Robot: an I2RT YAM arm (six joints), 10 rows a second.
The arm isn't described. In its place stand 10 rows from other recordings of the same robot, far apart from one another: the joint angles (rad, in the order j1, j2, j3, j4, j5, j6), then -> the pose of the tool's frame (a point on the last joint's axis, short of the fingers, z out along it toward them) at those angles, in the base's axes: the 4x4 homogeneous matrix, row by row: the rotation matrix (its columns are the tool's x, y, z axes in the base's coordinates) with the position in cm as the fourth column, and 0 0 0 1 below.
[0.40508, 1.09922, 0.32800, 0.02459, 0.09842, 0.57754] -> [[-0.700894, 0.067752, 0.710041, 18.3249], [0.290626, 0.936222, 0.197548, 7.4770], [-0.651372, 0.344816, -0.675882, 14.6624], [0, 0, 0, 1]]
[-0.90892, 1.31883, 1.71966, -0.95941, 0.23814, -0.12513] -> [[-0.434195, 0.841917, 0.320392, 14.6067], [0.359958, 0.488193, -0.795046, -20.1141], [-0.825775, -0.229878, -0.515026, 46.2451], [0, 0, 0, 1]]
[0.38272, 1.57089, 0.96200, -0.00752, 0.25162, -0.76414] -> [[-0.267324, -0.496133, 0.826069, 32.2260], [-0.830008, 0.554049, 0.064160, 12.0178], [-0.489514, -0.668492, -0.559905, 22.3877], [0, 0, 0, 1]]
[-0.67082, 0.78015, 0.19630, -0.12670, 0.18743, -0.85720] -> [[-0.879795, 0.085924, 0.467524, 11.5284], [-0.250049, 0.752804, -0.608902, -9.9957], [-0.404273, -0.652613, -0.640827, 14.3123], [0, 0, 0, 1]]
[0.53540, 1.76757, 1.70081, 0.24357, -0.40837, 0.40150] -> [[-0.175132, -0.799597, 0.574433, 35.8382], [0.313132, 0.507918, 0.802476, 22.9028], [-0.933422, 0.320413, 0.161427, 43.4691], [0, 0, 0, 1]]
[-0.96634, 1.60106, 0.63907, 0.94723, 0.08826, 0.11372] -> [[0.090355, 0.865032, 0.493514, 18.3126], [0.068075, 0.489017, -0.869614, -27.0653], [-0.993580, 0.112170, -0.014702, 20.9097], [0, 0, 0, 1]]
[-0.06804, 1.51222, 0.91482, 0.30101, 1.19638, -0.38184] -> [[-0.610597, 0.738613, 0.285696, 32.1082], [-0.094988, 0.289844, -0.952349, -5.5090], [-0.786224, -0.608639, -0.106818, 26.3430], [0, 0, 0, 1]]
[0.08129, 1.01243, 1.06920, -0.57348, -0.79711, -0.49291] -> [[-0.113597, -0.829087, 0.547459, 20.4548], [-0.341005, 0.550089, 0.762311, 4.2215], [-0.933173, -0.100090, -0.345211, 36.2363], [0, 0, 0, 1]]
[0.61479, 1.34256, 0.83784, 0.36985, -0.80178, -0.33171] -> [[0.216206, -0.964995, 0.148457, 23.1613], [-0.124580, 0.123544, 0.984488, 19.4852], [-0.968367, -0.231347, -0.093508, 29.1422], [0, 0, 0, 1]]
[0.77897, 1.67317, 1.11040, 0.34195, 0.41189, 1.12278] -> [[-0.397226, -0.017974, 0.917545, 28.7722], [0.768450, 0.540054, 0.343259, 26.4020], [-0.501693, 0.841439, -0.200711, 27.2798], [0, 0, 0, 1]]
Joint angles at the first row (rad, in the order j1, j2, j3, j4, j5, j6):
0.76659, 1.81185, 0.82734, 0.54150, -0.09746, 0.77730
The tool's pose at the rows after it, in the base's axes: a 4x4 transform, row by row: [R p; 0 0 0 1], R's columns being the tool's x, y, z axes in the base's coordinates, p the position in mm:
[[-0.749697 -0.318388 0.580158 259.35], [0.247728 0.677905 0.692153 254.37], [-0.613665 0.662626 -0.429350 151.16], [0 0 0 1]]
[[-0.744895 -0.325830 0.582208 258.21], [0.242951 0.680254 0.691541 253.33], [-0.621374 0.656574 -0.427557 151.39], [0 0 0 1]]
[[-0.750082 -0.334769 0.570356 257.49], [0.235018 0.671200 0.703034 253.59], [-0.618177 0.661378 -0.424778 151.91], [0 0 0 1]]
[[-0.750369 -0.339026 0.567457 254.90], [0.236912 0.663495 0.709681 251.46], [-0.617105 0.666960 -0.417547 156.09], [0 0 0 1]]
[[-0.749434 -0.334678 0.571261 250.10], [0.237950 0.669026 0.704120 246.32], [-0.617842 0.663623 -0.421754 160.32], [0 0 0 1]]
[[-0.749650 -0.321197 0.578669 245.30], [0.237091 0.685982 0.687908 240.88], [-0.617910 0.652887 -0.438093 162.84], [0 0 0 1]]
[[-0.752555 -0.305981 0.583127 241.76], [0.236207 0.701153 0.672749 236.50], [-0.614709 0.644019 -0.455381 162.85], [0 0 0 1]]
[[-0.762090 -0.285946 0.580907 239.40], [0.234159 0.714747 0.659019 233.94], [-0.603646 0.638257 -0.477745 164.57], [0 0 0 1]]
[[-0.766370 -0.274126 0.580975 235.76], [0.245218 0.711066 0.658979 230.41], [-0.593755 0.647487 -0.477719 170.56], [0 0 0 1]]
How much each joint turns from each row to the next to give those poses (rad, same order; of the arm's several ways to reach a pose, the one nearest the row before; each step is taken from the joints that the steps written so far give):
-0.00033, -0.01102, -0.01801, 0.00401, 0.00091, 0.00038
0.00032, -0.00534, -0.00693, 0.00367, 0.00217, -0.00953
0.00030, -0.00205, -0.00125, 0.00150, -0.01632, -0.00118
0.00007, -0.02206, -0.01026, -0.00413, -0.00678, 0.00297
-0.00042, -0.03651, -0.02092, -0.01992, 0.00631, -0.00078
0.00003, -0.03453, -0.01913, -0.03278, 0.01693, -0.00232
-0.00065, -0.02181, -0.01562, -0.02502, 0.01348, 0.00043
0.00029, -0.01994, -0.00117, -0.04379, 0.00864, 0.00669
-0.00006, -0.03534, -0.00834, -0.02697, 0.00003, 0.01542

